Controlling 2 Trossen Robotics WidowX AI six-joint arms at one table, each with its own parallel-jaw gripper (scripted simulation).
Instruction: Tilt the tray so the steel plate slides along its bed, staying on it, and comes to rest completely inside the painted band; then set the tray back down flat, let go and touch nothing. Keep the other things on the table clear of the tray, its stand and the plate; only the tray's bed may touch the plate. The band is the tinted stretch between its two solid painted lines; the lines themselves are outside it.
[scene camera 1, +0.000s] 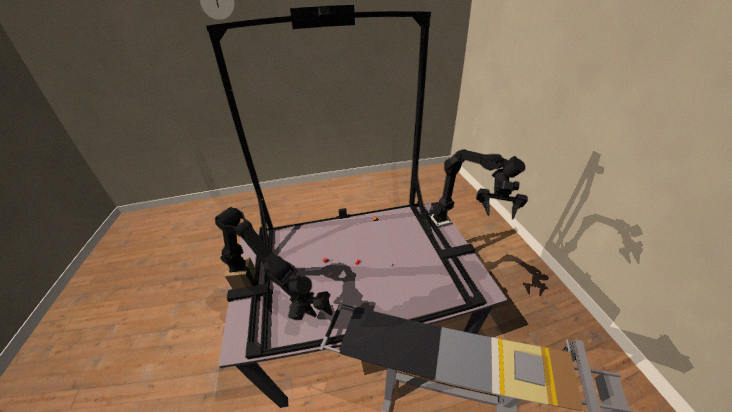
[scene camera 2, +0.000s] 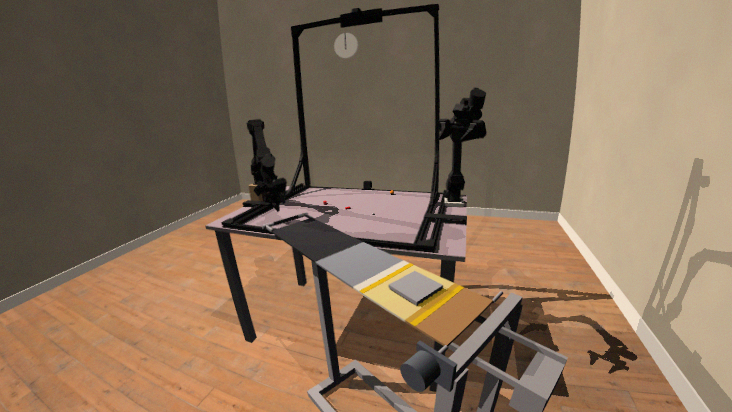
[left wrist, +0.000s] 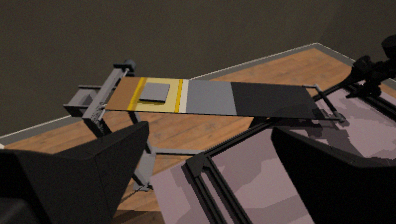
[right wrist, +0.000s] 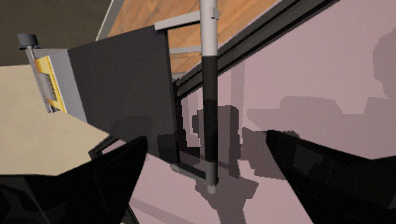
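Note:
The left gripper (scene camera 2: 450, 139) is visible, and other views have the left gripper (scene camera 1: 500, 217) and again the left gripper (left wrist: 211, 129). The right gripper (scene camera 1: 323, 315) can be seen as well, and a wrist view has the right gripper (right wrist: 207, 138) too. There is a steel plate (scene camera 2: 414, 287), which is the same steel plate (scene camera 1: 529, 368) in another view. A long tray (scene camera 2: 444, 316) is also in the scene.

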